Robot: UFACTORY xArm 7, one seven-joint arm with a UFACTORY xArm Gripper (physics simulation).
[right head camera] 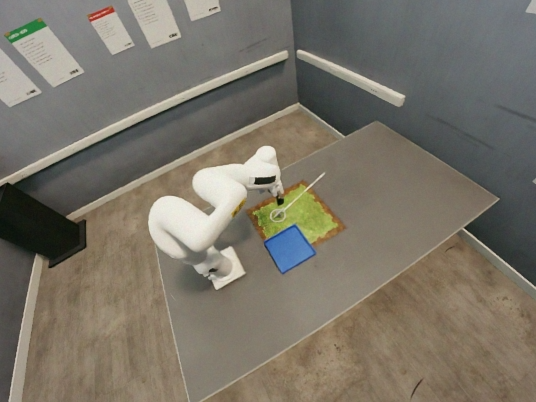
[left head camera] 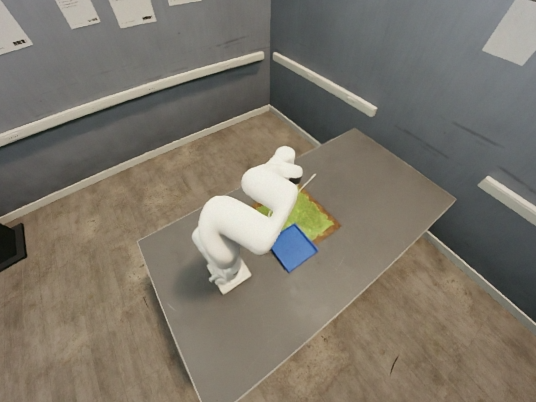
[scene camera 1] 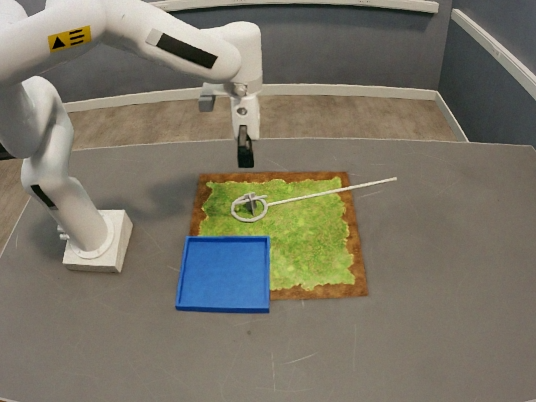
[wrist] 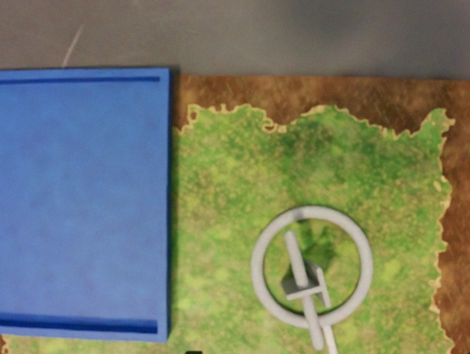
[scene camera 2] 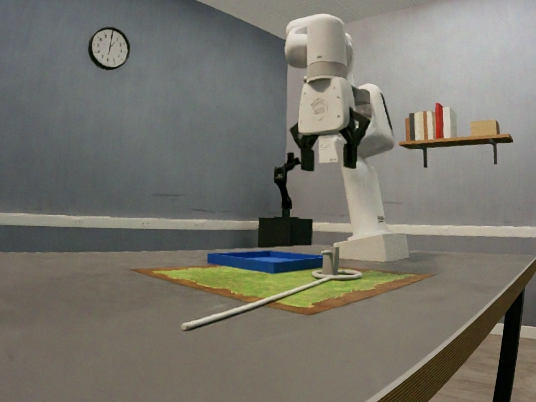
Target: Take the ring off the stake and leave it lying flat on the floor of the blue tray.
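Pixels of known places: gripper, between the fingertips: [right head camera: 276,197] [scene camera 1: 247,153] [scene camera 2: 328,169]; arm's base, origin of its link: [right head camera: 223,267] [scene camera 1: 92,236] [scene camera 2: 370,237].
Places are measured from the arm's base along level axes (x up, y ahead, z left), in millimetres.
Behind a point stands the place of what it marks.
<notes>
The light grey ring [right head camera: 271,215] @[x -47, y 351, z 131 mm] [scene camera 1: 233,209] @[x -46, y 342, z 106 mm] [scene camera 2: 358,275] @[x -47, y 382, z 153 mm] [wrist: 257,265] @[x -45, y 375, z 70 mm] lies on the grass mat around the foot of the grey stake [scene camera 1: 252,205] @[x -19, y 389, z 88 mm] [scene camera 2: 330,263] @[x -29, y 389, z 100 mm] [wrist: 300,277] @[x -7, y 378, z 96 mm]. A long pale rod [right head camera: 304,193] [scene camera 1: 330,192] @[x -49, y 587, z 146 mm] [scene camera 2: 250,306] @[x -49, y 674, z 167 mm] runs out from the ring. A thin bar at the stake's top reaches over the ring near the rod in the wrist view. The square blue tray [left head camera: 294,248] @[x -48, y 324, z -101 mm] [right head camera: 290,250] @[x -47, y 316, z -101 mm] [scene camera 1: 222,274] @[x -47, y 315, z -87 mm] [wrist: 85,200] @[x -47, y 321, z -53 mm] is empty. My gripper [scene camera 1: 245,161] @[x 135, y 387, z 89 mm] [scene camera 2: 329,161] @[x 135, y 387, z 89 mm] points down, open and empty, high above the ring and stake. In the left head view the arm hides the ring.
The green and brown mat [scene camera 1: 310,250] @[x -53, y 512, z -32 mm] [scene camera 2: 225,280] @[x -53, y 547, z 3 mm] lies flat on the grey table [scene camera 1: 425,300] @[x -54, y 747, z -207 mm], with the tray at one corner. The robot's white base [scene camera 1: 120,240] @[x -10, y 75, z -7 mm] [scene camera 2: 390,248] @[x -22, y 47, z 79 mm] stands on the table. A black stand [scene camera 2: 285,231] with a dark arm is behind the table.
</notes>
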